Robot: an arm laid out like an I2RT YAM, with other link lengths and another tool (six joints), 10 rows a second.
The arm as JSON. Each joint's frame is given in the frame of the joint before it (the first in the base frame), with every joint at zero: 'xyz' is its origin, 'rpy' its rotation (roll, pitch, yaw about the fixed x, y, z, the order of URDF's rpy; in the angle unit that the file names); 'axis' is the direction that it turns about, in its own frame. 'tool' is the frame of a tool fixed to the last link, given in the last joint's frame.
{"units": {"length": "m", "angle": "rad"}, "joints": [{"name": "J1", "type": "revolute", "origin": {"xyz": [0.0, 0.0, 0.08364], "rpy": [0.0, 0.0, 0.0]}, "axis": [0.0, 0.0, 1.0]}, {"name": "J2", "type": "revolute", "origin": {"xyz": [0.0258, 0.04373, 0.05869], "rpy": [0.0, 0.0, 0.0]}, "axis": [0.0, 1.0, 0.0]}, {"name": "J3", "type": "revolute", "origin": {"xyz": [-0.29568, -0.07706, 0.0], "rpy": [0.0, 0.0, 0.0]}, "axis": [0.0, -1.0, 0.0]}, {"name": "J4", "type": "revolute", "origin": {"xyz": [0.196, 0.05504, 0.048], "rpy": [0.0, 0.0, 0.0]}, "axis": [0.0, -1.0, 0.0]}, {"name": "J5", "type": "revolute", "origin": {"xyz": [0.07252, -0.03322, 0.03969], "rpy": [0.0, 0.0, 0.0]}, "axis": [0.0, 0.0, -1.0]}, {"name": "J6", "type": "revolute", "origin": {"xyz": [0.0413, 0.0, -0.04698], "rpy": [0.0, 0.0, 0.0]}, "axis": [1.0, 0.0, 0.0]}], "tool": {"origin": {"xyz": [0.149, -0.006, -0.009], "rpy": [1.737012, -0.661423, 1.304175]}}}
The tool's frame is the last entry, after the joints.
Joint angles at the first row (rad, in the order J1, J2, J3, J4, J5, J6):
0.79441, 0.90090, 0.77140, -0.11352, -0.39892, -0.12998
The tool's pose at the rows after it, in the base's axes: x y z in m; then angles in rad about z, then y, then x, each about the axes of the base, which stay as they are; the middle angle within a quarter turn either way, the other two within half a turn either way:
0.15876 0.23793 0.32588 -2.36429 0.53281 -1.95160
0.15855 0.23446 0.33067 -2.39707 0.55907 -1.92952
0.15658 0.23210 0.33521 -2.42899 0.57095 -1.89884
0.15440 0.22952 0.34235 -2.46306 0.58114 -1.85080
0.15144 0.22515 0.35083 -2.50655 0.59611 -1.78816
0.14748 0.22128 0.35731 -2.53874 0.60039 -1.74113
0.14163 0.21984 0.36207 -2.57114 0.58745 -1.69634
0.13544 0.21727 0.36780 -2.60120 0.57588 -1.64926
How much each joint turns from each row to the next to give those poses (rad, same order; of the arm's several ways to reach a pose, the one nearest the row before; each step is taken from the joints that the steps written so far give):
0.00848, -0.01604, 0.00001, 0.00423, 0.02642, -0.00715
0.01226, -0.02174, -0.00293, 0.00339, 0.03070, -0.01728
0.00704, -0.02125, -0.01028, 0.01544, 0.01126, -0.01087
0.00136, -0.02494, -0.01622, 0.03290, 0.00283, -0.00186
0.00320, -0.03523, -0.02448, 0.04334, 0.00900, -0.00149
0.00160, -0.03003, -0.01565, 0.02504, 0.00069, -0.00024
0.00373, -0.02385, -0.02012, 0.03242, -0.01302, -0.00051
0.00386, -0.02776, -0.01842, 0.03036, -0.01015, 0.00325

